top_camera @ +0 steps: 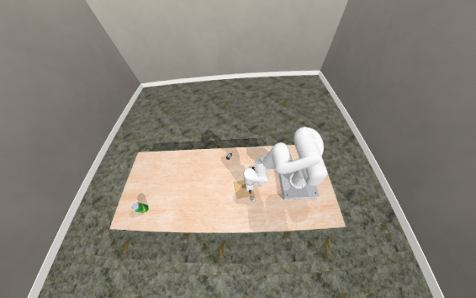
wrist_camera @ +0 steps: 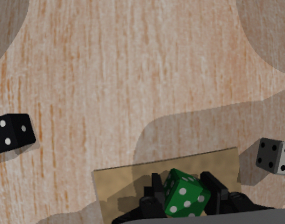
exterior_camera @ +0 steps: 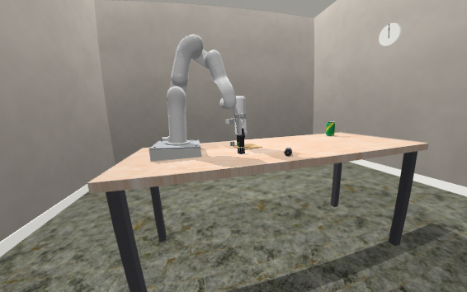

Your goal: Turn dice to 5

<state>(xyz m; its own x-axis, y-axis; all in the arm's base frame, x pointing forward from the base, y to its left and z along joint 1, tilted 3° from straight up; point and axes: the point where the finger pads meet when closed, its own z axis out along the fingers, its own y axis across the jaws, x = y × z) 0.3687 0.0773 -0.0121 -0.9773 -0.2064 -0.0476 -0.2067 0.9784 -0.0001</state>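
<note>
The green die is 1 cm below my hand. Round my hand: white die (5 cm behind, 9 cm to the left, 2 cm below); tan mat (4 cm ahead, 1 cm to the left, 3 cm below); black die (2 cm behind, 16 cm to the right, 2 cm below).
</note>
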